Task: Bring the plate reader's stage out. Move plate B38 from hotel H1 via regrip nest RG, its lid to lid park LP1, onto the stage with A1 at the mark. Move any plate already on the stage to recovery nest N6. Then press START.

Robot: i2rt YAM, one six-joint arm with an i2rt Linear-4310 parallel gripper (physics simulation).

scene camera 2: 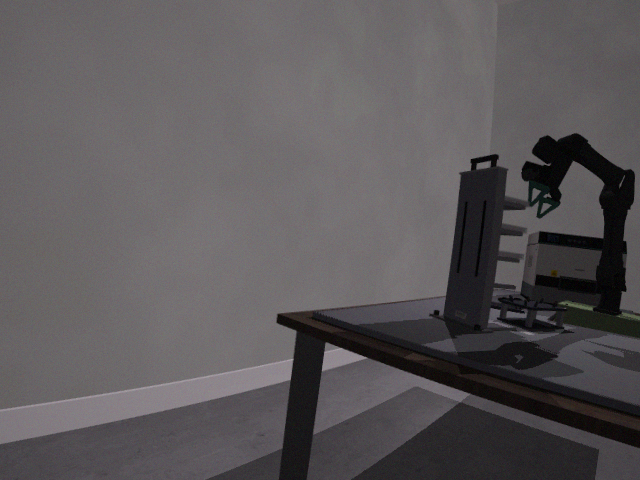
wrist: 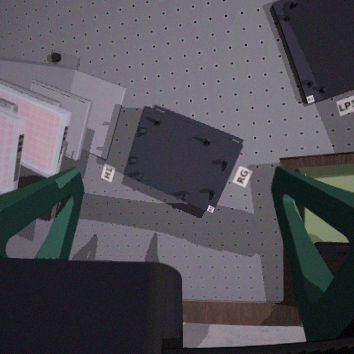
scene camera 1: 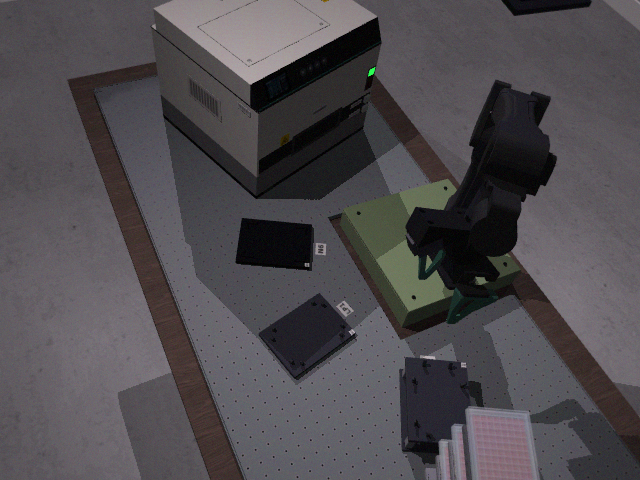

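Pixels of known places: gripper, fingertip midpoint: point(scene camera 2: 534, 212) point(wrist: 177, 177) point(scene camera 1: 435, 300); arm's base at its link origin: point(scene camera 2: 607, 312).
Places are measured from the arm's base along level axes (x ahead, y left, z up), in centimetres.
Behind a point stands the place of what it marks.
Note:
My gripper point(scene camera 1: 438, 298) @[x 21.9, y 24.8, z 29.4 cm] point(scene camera 2: 535, 209) @[x 21.9, y 24.8, z 29.4 cm] point(wrist: 177, 177) @[x 21.9, y 24.8, z 29.4 cm] is open and empty, high above the bench near the robot's base. The plate reader point(scene camera 1: 206, 77) @[x 42.6, y -43.6, z 20.9 cm] point(scene camera 2: 560, 260) @[x 25.9, y -33.1, z 16.0 cm] shows no stage out in front; its START button cannot be made out. Hotel H1 point(scene camera 2: 474, 242) @[x 25.4, y 58.1, z 16.5 cm] holds several plates point(scene camera 1: 500, 444) @[x 23.0, y 47.4, z 29.6 cm] point(wrist: 37, 132) @[x 22.6, y 45.3, z 15.4 cm]; which is B38 cannot be read. Regrip nest RG point(scene camera 1: 439, 397) @[x 16.0, y 31.3, z 1.3 cm] point(scene camera 2: 532, 305) @[x 15.3, y 36.0, z 1.3 cm] point(wrist: 182, 160) @[x 16.3, y 31.0, z 1.3 cm] stands beside the hotel with no plate on it. Lid park LP1 point(scene camera 1: 309, 335) @[x 34.4, y 10.0, z -3.7 cm] point(wrist: 325, 50) @[x 32.9, y 9.8, z -3.7 cm] and recovery nest N6 point(scene camera 1: 273, 243) @[x 35.1, y -14.0, z -3.5 cm] bear no lid or plate.
The green base block point(scene camera 1: 385, 268) @[x 14.6, y 1.3, z 0.7 cm] point(scene camera 2: 578, 315) @[x 7.0, y 11.9, z -1.7 cm] lies under the arm. A green light point(scene camera 1: 371, 71) @[x 2.3, y -44.6, z 15.4 cm] glows on the reader's front. The hotel has a handle point(scene camera 2: 484, 159) @[x 25.6, y 57.1, z 38.3 cm] on top. A wooden edge point(scene camera 1: 116, 191) @[x 66.4, y -39.7, z -6.0 cm] point(scene camera 2: 382, 353) @[x 22.8, y 93.5, z -6.5 cm] runs around the perforated bench top.

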